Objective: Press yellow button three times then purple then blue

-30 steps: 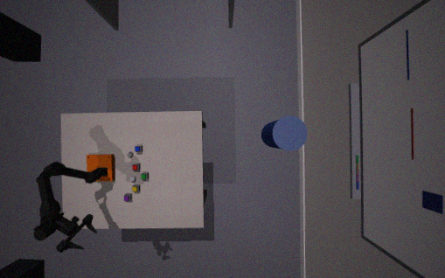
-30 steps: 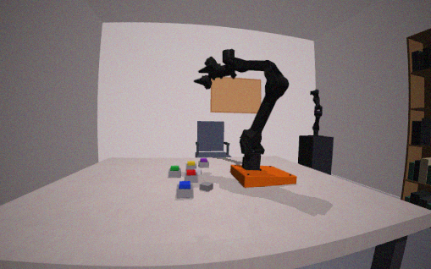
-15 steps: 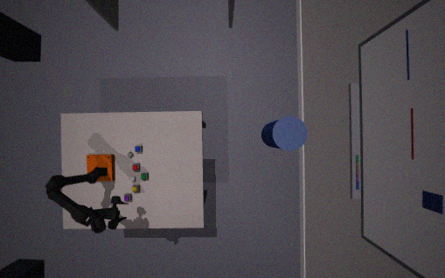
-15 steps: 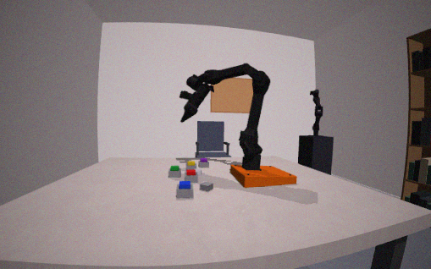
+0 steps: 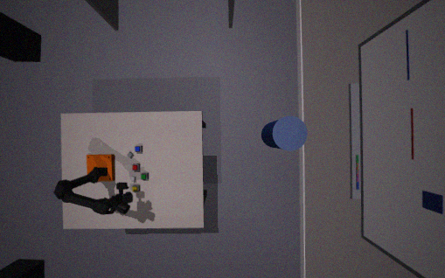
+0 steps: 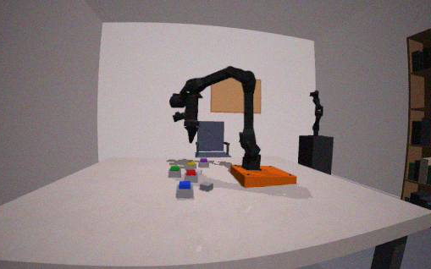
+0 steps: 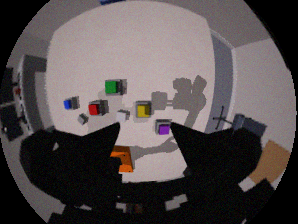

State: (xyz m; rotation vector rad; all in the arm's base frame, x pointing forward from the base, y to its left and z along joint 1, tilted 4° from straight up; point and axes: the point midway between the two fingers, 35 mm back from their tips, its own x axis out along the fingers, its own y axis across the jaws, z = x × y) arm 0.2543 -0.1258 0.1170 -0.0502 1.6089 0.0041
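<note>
The yellow button lies 10 cm below my gripper tip. From my gripper tip the other things lie so: purple button: 7 cm behind, 7 cm to the right, 10 cm below; then green button: 6 cm ahead, 10 cm to the left, 10 cm below; then white block: 3 cm behind, 8 cm to the left, 12 cm below.
</note>
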